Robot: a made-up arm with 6 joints. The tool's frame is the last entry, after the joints. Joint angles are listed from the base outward.
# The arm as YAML. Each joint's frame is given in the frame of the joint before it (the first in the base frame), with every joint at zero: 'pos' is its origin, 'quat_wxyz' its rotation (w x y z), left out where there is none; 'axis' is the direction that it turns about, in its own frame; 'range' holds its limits. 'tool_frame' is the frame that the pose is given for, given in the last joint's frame.
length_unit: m
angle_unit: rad
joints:
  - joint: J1
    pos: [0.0, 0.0, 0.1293]
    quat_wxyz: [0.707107, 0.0, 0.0, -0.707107]
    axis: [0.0, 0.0, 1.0]
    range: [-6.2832, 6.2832]
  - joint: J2
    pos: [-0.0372, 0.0, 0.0]
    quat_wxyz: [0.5, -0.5, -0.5, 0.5]
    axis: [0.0, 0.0, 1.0]
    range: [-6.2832, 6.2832]
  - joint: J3
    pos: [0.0, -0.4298, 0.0]
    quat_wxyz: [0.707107, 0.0, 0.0, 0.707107]
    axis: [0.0, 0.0, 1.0]
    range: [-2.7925, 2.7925]
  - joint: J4
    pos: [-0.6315, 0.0, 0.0]
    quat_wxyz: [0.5, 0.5, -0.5, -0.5]
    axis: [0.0, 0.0, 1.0]
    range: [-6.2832, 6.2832]
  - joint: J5
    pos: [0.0, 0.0, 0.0]
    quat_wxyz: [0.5, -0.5, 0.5, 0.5]
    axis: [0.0, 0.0, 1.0]
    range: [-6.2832, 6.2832]
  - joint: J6
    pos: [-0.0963, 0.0, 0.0]
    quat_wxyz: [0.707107, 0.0, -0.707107, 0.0]
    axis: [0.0, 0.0, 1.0]
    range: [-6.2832, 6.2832]
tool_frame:
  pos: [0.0, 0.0, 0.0]
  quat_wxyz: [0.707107, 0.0, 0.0, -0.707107]
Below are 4 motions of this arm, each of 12 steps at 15 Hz.
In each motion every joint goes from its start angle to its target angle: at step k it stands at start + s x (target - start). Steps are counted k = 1, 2, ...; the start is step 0. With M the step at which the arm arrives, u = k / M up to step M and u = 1 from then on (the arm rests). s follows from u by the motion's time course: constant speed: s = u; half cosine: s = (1 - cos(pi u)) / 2; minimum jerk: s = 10 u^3 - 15 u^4 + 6 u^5.
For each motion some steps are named. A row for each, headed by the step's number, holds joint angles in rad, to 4 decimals.
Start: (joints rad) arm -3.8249 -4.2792 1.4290 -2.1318 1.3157 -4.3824
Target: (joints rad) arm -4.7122 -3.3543 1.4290 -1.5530 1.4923 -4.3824
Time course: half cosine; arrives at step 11
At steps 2, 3, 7, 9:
2: -3.8953 -4.2058 1.4290 -2.0859 1.3297 -4.3824
3: -3.9780 -4.1196 1.4290 -2.0319 1.3462 -4.3824
7: -4.4528 -3.6246 1.4290 -1.7222 1.4407 -4.3824
9: -4.6418 -3.4277 1.4290 -1.5989 1.4783 -4.3824

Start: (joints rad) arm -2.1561 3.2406 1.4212 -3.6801 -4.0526 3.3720
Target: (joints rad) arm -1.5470 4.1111 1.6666 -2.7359 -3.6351 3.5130
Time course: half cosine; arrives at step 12
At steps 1, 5, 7, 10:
1: -2.1457 3.2554 1.4254 -3.6640 -4.0455 3.3744
5: -1.9304 3.5632 1.5121 -3.3302 -3.8979 3.4243
7: -1.7727 3.7885 1.5757 -3.0858 -3.7898 3.4607
10: -1.5878 4.0528 1.6502 -2.7991 -3.6631 3.5036

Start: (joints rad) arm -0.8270 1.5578 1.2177 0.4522 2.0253 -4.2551
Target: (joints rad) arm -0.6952 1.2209 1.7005 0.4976 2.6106 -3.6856
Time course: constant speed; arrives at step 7
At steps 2, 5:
2: -0.7893 1.4615 1.3556 0.4652 2.1925 -4.0924
5: -0.7329 1.3172 1.5626 0.4846 2.4434 -3.8483

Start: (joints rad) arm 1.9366 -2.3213 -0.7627 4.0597 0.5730 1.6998
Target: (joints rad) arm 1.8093 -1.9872 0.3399 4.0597 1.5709 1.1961
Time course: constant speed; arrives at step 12
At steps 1, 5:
1: 1.9260 -2.2935 -0.6708 4.0597 0.6562 1.6578
5: 1.8836 -2.1821 -0.3033 4.0597 0.9888 1.4899

